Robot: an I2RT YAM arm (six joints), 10 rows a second.
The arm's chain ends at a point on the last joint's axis. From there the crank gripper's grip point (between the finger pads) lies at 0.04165 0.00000 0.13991 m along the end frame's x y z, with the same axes.
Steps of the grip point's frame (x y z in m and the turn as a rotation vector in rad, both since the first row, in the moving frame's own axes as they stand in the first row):
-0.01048 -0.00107 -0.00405 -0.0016 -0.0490 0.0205
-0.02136 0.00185 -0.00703 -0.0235 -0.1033 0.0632
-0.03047 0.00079 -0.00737 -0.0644 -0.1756 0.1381
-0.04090 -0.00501 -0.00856 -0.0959 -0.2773 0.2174
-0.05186 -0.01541 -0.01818 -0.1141 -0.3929 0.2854
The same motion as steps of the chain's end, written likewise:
-0.00357 -0.00208 -0.00592 -0.0016 -0.0490 0.0205
-0.00654 -0.00365 -0.01051 -0.0235 -0.1033 0.0632
-0.00447 -0.01239 -0.01200 -0.0644 -0.1756 0.1381
0.00104 -0.02336 -0.01347 -0.0959 -0.2773 0.2174
0.00790 -0.03535 -0.02174 -0.1141 -0.3929 0.2854

